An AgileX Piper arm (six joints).
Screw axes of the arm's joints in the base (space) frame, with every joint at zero. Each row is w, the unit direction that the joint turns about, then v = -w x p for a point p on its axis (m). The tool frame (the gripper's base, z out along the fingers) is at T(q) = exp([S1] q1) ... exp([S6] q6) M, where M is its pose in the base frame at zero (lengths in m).
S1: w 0 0 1 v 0.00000 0.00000 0.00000
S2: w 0 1 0 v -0.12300 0.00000 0.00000
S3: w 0 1 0 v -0.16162 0.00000 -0.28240
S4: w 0.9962 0 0.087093 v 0.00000 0.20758 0.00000
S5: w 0 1 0 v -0.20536 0.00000 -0.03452
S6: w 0.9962 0 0.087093 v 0.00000 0.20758 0.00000
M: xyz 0.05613 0.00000 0.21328 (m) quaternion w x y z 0.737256 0 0.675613 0
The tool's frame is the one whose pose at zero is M.
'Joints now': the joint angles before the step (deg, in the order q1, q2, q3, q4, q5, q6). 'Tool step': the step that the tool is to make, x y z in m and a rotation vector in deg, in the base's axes. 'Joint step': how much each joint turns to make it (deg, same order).
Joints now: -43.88, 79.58, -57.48, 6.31, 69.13, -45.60
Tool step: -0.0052, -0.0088, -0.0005, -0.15, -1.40, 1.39
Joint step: -2.81, 0.26, -0.07, 1.32, -0.76, -4.72
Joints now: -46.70, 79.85, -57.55, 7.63, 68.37, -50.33
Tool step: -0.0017, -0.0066, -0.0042, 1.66, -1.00, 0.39
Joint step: -2.10, 1.16, -0.06, 2.19, -0.10, -3.21
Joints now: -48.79, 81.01, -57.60, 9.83, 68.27, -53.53
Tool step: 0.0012, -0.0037, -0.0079, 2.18, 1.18, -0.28
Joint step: -0.55, 1.87, -0.01, 0.55, 0.63, -0.35
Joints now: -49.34, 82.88, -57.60, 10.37, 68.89, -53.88
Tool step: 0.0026, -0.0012, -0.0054, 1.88, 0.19, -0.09
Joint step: -0.11, 1.32, -0.01, 1.14, 0.31, -0.38
